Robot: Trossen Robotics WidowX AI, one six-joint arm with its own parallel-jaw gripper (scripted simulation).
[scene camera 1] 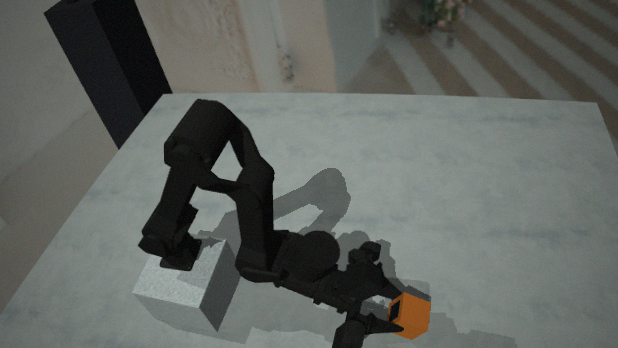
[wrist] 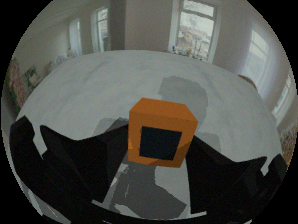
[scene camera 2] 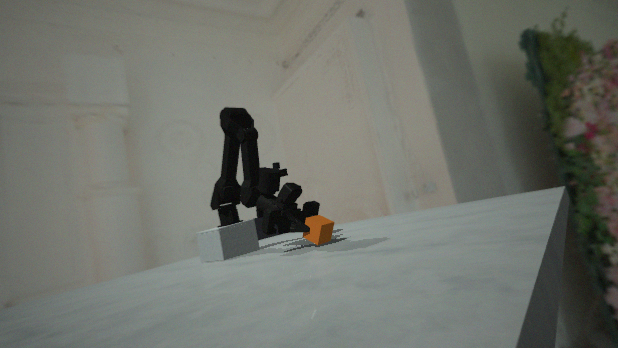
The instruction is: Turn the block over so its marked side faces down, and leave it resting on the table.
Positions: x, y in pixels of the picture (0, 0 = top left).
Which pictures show my gripper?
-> Scene camera 1, the wrist view and scene camera 2: all of them.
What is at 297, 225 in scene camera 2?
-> My gripper.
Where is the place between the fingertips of my gripper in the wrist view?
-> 159, 132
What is my gripper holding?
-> An orange block.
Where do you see an orange block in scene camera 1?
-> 411, 313
